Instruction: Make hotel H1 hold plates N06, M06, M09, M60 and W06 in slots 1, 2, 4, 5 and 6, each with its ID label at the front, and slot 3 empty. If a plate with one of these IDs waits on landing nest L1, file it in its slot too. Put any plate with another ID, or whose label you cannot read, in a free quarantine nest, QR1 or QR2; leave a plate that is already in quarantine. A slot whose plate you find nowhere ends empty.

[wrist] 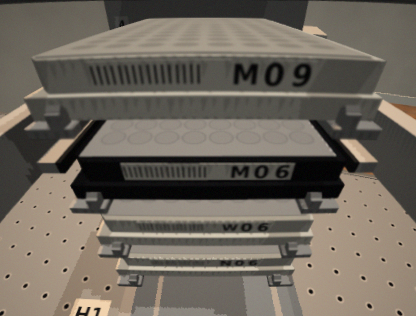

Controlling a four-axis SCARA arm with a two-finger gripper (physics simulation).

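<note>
In the wrist view, hotel H1 holds plates stacked one above another, labels facing me. A pale plate M09 (207, 75) is uppermost of those in view. Below it, a black-framed plate M06 (210, 172) rests on a pair of support tabs. Pale plate W06 (205, 227) is one level lower, and pale plate N06 (205, 263) is on the lowest tabs that show. All four are level. My gripper (207, 97) is open, its fingers spread to the left and right of M06 at about its height. Slots above M09, M60, nest L1 and the quarantine nests do not show.
A tag reading H1 (91, 309) lies at the lower left. The perforated deck (350, 250) extends on both sides of the stack. A dark upright panel (210, 9) stands behind M09, with a small, partly hidden mark at its left.
</note>
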